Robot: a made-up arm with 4 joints.
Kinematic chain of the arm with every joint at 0, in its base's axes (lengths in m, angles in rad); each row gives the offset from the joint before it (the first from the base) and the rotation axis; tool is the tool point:
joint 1: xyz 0 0 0.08 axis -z
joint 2: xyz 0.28 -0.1 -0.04 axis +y
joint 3: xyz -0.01 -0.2 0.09 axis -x
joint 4: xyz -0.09 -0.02 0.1 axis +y
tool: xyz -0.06 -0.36 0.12
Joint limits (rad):
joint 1: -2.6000..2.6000
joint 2: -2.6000..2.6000
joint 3: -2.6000..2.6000
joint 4: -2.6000..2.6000
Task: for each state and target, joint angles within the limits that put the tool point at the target. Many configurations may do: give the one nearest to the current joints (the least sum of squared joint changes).
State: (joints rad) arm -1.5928 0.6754 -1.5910 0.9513
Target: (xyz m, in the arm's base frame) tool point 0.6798 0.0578 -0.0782
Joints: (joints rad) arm -1.4101 0.5168 -1.1288 0.9200
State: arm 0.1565 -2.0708 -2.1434 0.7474
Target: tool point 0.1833 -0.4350 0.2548
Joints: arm 0.9931 -2.4818 -2.5867 1.1582
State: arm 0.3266 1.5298 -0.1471 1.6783
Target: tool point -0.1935 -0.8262 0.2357
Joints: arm 0.9328 0.9348 0.1510 1.3275
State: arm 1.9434 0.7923 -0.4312 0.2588
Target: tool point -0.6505 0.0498 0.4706
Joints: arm 2.0193 0.2423 0.2640 0.1227
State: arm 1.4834 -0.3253 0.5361 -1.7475
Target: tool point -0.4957 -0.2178 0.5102
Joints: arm 1.5615 0.3516 0.8969 -1.4854
